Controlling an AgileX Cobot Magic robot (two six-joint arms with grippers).
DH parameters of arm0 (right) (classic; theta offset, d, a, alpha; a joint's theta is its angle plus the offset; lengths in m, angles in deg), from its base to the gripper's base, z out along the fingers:
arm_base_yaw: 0 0.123 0 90
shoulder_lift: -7.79 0 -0.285 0
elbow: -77.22 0 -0.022 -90
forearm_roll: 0 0.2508 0 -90
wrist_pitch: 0 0 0.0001 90
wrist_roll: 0 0.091 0 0
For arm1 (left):
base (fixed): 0 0 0 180
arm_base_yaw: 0 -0.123 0 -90
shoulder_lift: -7.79 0 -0.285 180
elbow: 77.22 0 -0.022 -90
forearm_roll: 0 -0.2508 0 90
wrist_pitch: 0 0 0.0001 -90
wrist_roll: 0 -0.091 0 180
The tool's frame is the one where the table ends.
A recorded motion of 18 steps. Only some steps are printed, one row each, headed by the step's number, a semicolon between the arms.
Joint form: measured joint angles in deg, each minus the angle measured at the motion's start. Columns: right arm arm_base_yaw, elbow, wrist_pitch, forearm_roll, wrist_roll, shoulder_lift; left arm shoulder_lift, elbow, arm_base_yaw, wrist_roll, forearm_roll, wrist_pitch.
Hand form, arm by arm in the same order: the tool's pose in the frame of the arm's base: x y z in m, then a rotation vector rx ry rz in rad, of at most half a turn. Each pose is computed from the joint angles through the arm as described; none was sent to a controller.
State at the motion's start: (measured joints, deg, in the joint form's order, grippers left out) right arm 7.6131 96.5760 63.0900 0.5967 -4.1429 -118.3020; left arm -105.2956 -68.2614 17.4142 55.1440 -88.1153 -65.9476
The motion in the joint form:
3: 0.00 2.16 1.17 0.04 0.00 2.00; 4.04 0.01 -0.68 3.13 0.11 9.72
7: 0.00 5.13 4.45 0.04 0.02 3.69; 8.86 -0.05 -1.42 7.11 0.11 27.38
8: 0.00 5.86 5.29 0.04 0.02 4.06; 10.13 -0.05 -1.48 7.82 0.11 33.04
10: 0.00 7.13 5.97 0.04 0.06 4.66; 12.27 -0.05 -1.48 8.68 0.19 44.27
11: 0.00 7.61 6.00 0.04 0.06 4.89; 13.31 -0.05 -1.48 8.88 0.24 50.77
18: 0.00 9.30 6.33 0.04 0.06 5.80; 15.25 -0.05 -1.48 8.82 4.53 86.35
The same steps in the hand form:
3: 0.4260 0.0579 0.2373 -0.2929 2.8974 0.0256; 0.3333 -0.1791 0.2725 1.2462 1.4234 -0.8379
7: 0.4230 0.0575 0.2628 -0.2911 2.8734 0.0268; 0.3454 -0.1579 0.2948 1.0606 1.5740 -0.5427
8: 0.4221 0.0574 0.2687 -0.2909 2.8688 0.0271; 0.3484 -0.1508 0.3009 1.0000 1.6096 -0.4485
10: 0.4215 0.0573 0.2790 -0.2881 2.8482 0.0280; 0.3534 -0.1357 0.3116 0.8769 1.6686 -0.2632
11: 0.4215 0.0573 0.2830 -0.2870 2.8364 0.0285; 0.3555 -0.1262 0.3170 0.8048 1.6973 -0.1557
18: 0.4207 0.0572 0.2978 -0.2834 2.7970 0.0300; 0.3606 -0.0701 0.3262 0.3403 1.8698 0.3750

